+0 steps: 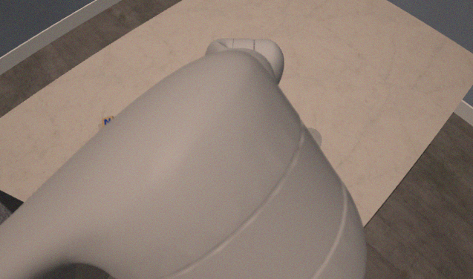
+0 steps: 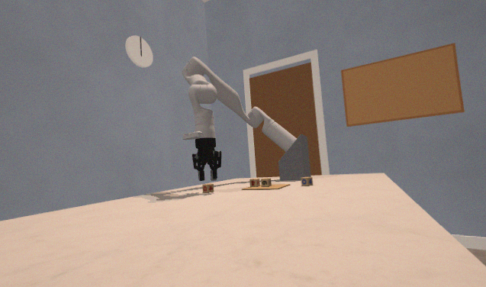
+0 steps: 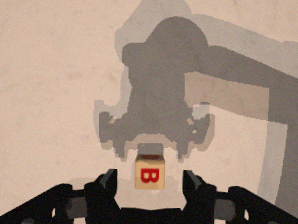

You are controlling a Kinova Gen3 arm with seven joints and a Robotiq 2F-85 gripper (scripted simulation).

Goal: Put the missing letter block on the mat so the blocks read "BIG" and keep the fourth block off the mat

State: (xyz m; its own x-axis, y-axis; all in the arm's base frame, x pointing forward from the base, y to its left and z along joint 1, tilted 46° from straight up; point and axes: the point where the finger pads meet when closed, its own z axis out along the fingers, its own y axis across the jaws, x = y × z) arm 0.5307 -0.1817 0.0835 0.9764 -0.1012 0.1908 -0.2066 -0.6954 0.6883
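My hand is 4 cm above the B block. The rest, counted from my hand: letter block 32 cm to the left, 17 cm behind, 4 cm below; mat 18 cm to the left, 12 cm behind, 5 cm below.
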